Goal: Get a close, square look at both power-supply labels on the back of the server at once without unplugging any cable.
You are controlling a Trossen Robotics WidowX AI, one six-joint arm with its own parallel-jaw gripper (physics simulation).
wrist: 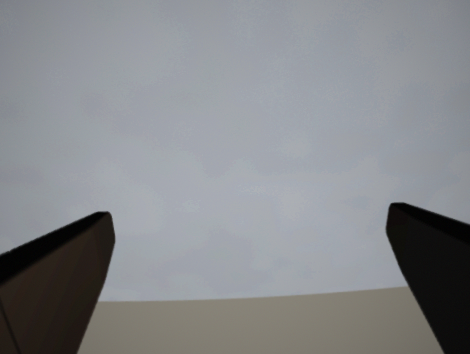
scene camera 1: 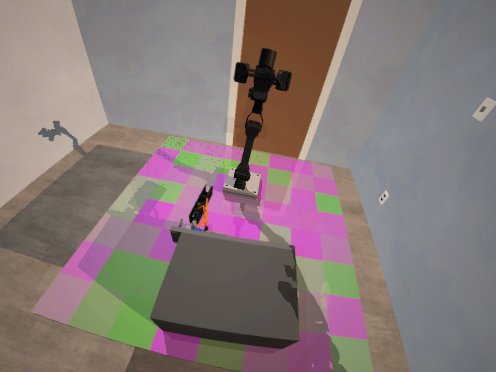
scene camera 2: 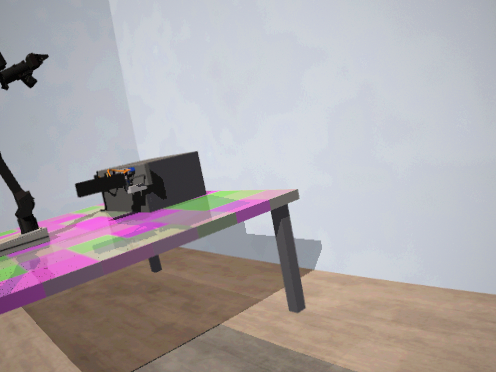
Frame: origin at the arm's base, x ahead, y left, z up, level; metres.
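Seen in the pictures: gripper, fingertip midpoint: [wrist: 251, 222] [scene camera 1: 262, 74] [scene camera 2: 45, 58]; arm's base, origin of the base link: [scene camera 1: 239, 185] [scene camera 2: 29, 231].
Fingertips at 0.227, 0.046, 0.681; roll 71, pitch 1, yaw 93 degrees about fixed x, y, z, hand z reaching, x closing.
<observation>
Offsets run from my fingertips to a thing's middle, as dx, dy, dz. "*": to the spot under its first point.
The dark grey server box [scene camera 1: 230, 287] [scene camera 2: 180, 177] stands on the chequered table, its back towards the arm's base. A black hinged piece {* +0.107, -0.168, -0.536} [scene camera 1: 200, 206] [scene camera 2: 91, 187] juts from one side of the back, with orange cables {* +0.091, -0.146, -0.546} [scene camera 1: 206, 206] beside it. The two power-supply labels cannot be made out in the scene views, and the server does not show in the wrist view. My gripper [scene camera 1: 263, 76] [wrist: 251, 222] is open and empty, raised high above the base and well away from the server. Part of the arm [scene camera 2: 21, 71] shows at the upper left of scene camera 2.
The arm's pale base [scene camera 1: 254, 188] [scene camera 2: 39, 236] stands on the chequered table [scene camera 1: 345, 315] [scene camera 2: 284, 199] behind the server. A brown door [scene camera 1: 295, 45] is behind the arm. A wall outlet [scene camera 1: 383, 197] is at the right. The wrist view shows a blue-grey wall [wrist: 240, 125] above a beige surface [wrist: 250, 327].
</observation>
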